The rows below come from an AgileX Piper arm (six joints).
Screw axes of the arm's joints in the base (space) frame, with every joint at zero. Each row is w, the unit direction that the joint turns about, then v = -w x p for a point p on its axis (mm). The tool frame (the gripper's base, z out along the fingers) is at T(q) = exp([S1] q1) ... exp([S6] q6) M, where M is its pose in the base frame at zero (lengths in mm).
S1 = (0, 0, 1, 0, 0, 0)
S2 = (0, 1, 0, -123, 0, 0)
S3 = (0, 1, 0, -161.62, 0, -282.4)
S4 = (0.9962, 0, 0.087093, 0, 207.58, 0)
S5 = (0, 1, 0, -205.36, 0, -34.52)
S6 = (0.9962, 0, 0.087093, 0, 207.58, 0)
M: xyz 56.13 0 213.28 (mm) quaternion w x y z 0.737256 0 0.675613 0
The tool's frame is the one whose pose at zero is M.
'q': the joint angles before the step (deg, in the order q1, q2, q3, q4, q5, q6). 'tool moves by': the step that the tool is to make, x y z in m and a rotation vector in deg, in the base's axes. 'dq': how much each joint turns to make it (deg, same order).
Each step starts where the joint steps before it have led.
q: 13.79 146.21 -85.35 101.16 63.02 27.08
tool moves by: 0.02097 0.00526 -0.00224 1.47 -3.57 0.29
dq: -0.04 3.69 -7.60 -0.03 0.63 0.24
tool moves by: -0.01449 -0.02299 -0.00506 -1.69 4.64 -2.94
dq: -2.31 -2.74 7.46 0.14 -0.90 0.00
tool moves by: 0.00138 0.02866 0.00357 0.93 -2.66 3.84
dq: 3.41 1.37 -4.08 -0.18 0.50 0.00
